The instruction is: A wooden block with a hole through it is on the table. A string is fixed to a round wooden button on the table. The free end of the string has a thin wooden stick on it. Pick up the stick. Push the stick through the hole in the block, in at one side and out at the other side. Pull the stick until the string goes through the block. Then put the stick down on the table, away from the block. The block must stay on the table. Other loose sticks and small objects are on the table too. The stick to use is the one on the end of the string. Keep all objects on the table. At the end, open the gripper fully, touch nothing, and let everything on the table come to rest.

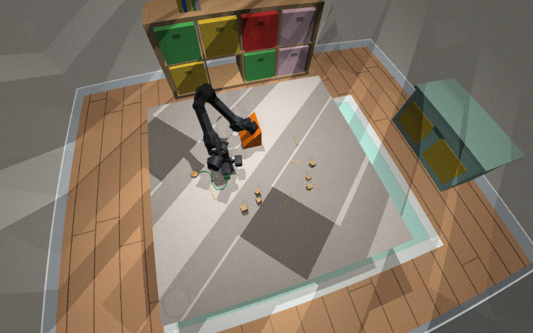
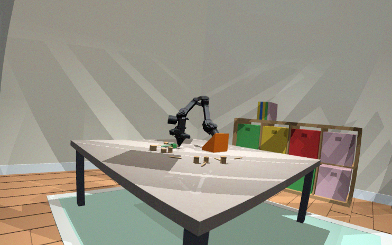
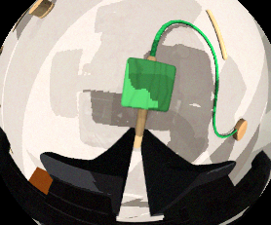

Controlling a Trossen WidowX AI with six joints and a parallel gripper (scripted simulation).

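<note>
Now: gripper tip 4 cm short of the green block, 1 cm to the left of it and 1 cm below it. Round my gripper tip: round wooden button 18 cm to the right, 4 cm behind; loose stick 12 cm to the right, 9 cm ahead, 1 cm below; thin wooden stick 4 cm ahead, 1 cm to the right, 1 cm above.
</note>
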